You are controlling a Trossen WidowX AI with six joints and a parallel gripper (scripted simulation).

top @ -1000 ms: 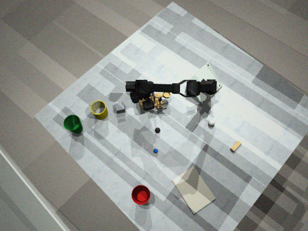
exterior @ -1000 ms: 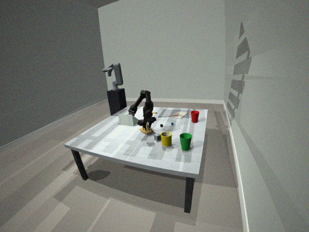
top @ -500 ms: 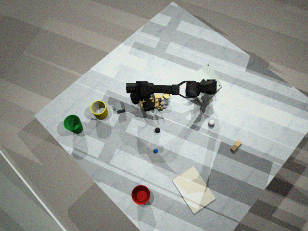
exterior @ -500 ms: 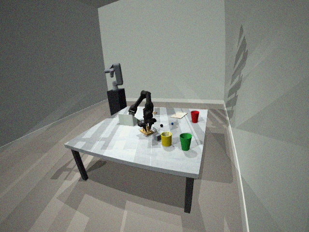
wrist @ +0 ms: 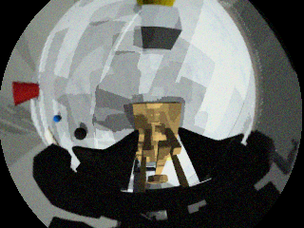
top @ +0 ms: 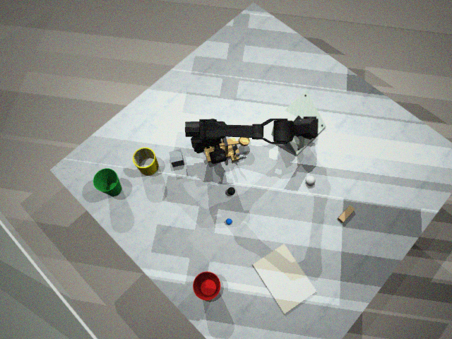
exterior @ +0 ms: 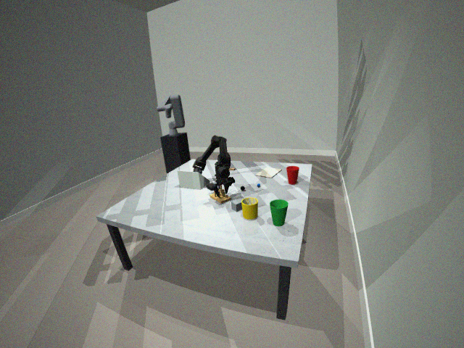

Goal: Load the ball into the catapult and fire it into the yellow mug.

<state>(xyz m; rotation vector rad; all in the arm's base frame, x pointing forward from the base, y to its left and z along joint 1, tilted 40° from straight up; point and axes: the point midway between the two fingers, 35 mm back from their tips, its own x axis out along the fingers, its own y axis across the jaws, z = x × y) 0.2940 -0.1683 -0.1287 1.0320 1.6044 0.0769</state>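
The dark ball is 9 cm ahead of my gripper tip, 17 cm to the left of it and 2 cm below it. From my gripper tip the other things lie so: small grey block: 13 cm ahead, 10 cm to the right, 1 cm below; yellow mug: 23 cm ahead, 17 cm to the right, 1 cm below; wooden catapult: 5 cm behind, 6 cm to the left, 2 cm above.
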